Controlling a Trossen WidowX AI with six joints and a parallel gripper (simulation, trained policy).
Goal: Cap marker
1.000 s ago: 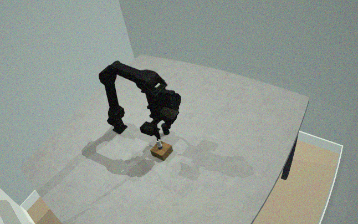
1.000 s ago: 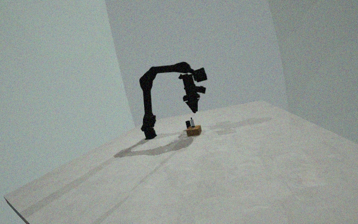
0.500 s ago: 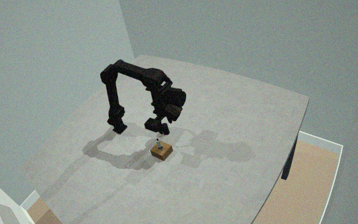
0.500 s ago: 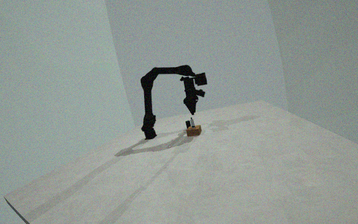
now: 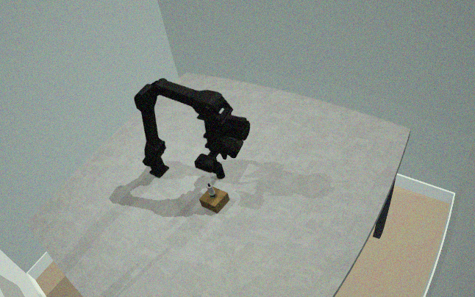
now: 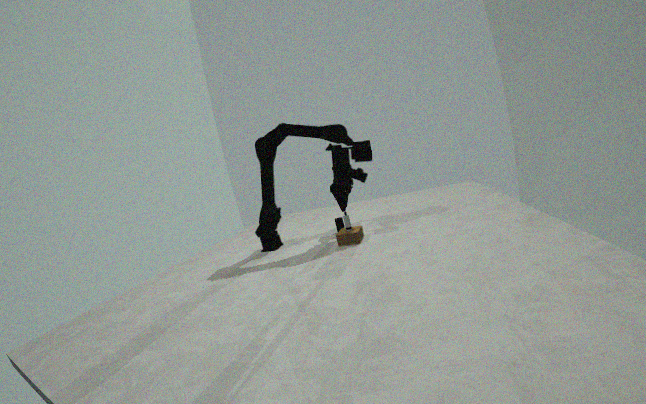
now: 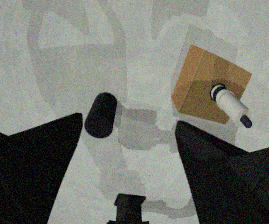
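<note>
The black marker cap lies 6 cm below my gripper tip, 4 cm behind it and 2 cm to the left of it. Round my gripper tip: tan holder block (9 cm to the right, 7 cm below, 2 cm ahead).
</note>
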